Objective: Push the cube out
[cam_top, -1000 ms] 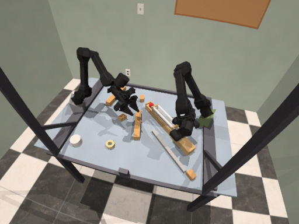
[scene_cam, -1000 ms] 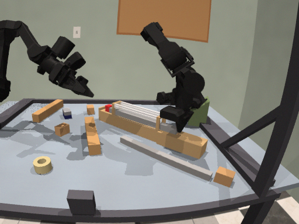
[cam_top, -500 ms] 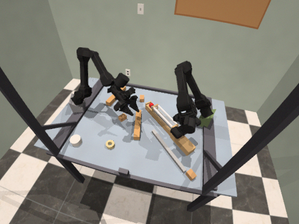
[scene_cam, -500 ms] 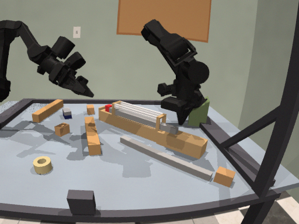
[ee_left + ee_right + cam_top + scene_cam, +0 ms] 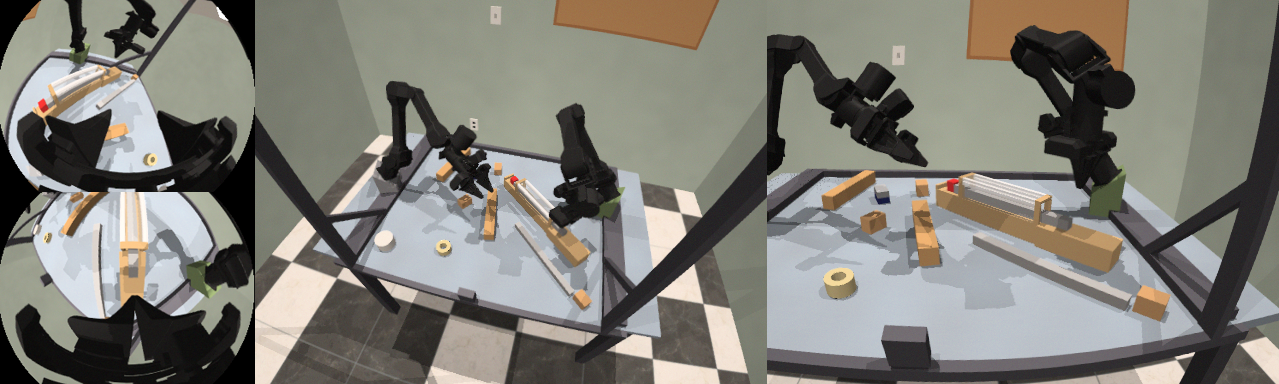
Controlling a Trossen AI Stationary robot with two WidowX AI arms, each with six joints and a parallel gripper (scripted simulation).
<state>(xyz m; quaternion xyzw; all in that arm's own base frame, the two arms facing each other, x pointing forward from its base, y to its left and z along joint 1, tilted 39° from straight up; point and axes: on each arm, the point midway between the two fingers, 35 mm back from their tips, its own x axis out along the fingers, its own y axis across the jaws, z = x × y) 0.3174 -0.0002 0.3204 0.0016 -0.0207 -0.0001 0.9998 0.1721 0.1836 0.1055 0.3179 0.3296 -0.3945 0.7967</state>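
Right now my right hand is 250 mm short of the red cube, 210 mm to the right of it and 110 mm above it. Round my right hand: yellow ring: 80 mm behind, 420 mm to the left, 150 mm below; wooden channel: 130 mm ahead, 110 mm to the left, 110 mm below; long grey bar: 60 mm behind, 80 mm to the left, 160 mm below.
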